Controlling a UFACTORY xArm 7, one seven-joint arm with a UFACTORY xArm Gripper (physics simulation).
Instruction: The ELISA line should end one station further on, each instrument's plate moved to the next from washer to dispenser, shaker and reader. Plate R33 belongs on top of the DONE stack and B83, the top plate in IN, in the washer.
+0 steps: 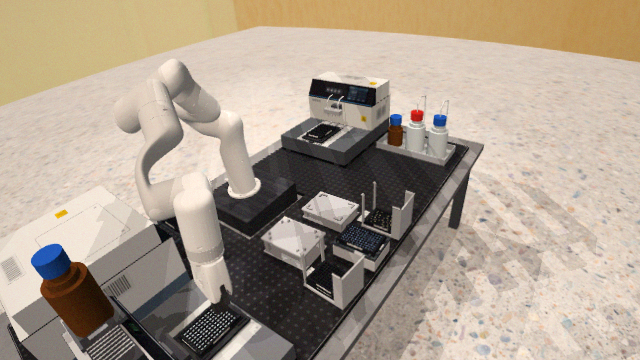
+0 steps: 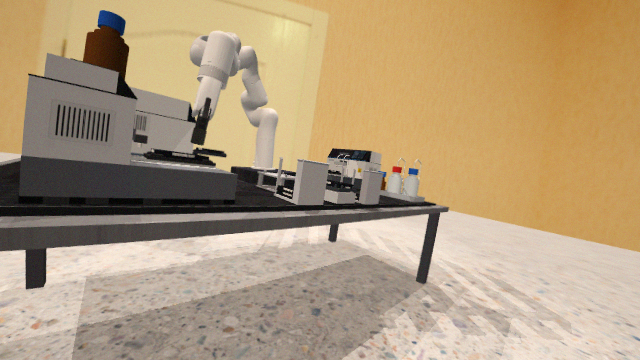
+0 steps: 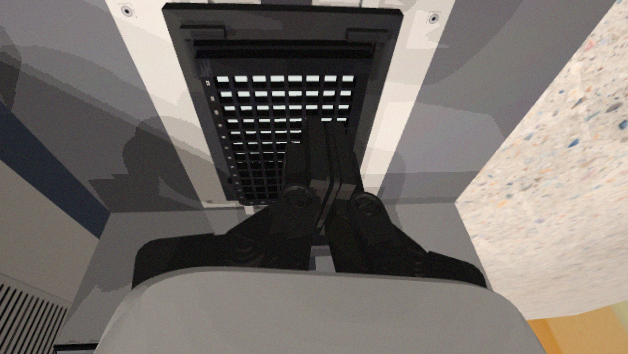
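Where they show: gripper, fingertip midpoint: (image 1: pixel 221 310) (image 2: pixel 196 144) (image 3: pixel 316 143); arm's base, origin of the base link: (image 1: pixel 244 188) (image 2: pixel 263 169).
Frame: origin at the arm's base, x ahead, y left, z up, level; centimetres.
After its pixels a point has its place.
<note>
My gripper (image 1: pixel 223 299) {x 37.3, y -46.5, z 6.7 cm} (image 2: pixel 199 141) {x 37.3, y -46.5, z 6.7 cm} (image 3: pixel 316 143) {x 37.3, y -46.5, z 6.7 cm} is shut and empty, its fingers together above the near end of a black plate. That plate (image 1: pixel 207 331) {x 36.6, y -51.3, z 3.8 cm} (image 3: pixel 250 95) {x 34.1, y -45.6, z 3.8 cm} has pale wells and sits in a dark carrier (image 3: pixel 282 22) {x 36.0, y -42.7, z 2.5 cm} on the instrument with the amber bottle. A dark plate (image 1: pixel 322 132) {x 6.4, y 45.6, z 4.4 cm} lies on the far instrument's deck. Another dark plate (image 1: pixel 361 238) {x 51.2, y -4.2, z 0.8 cm} with bluish wells lies on a low white block between two racks. The near rack (image 1: pixel 348 284) {x 56.6, y -22.1, z 2.0 cm} and the far rack (image 1: pixel 403 220) {x 59.1, y 9.1, z 0.8 cm} both hold dark plates. Their labels and the plate codes are not readable.
The amber bottle (image 1: pixel 77 300) {x 28.2, y -67.3, z 26.6 cm} (image 2: pixel 106 52) {x 28.2, y -67.0, z 25.0 cm} stands high beside the arm. A large white instrument (image 1: pixel 95 220) {x -1.1, y -51.1, z 21.1 cm} is at the left. Two silver blocks (image 1: pixel 294 236) {x 32.5, y -12.5, z 0.1 cm} (image 1: pixel 330 205) {x 32.7, y 8.3, z -2.1 cm} stand near the racks. A bottle tray (image 1: pixel 425 154) {x 50.4, y 58.8, z -2.8 cm} is at the far end.
</note>
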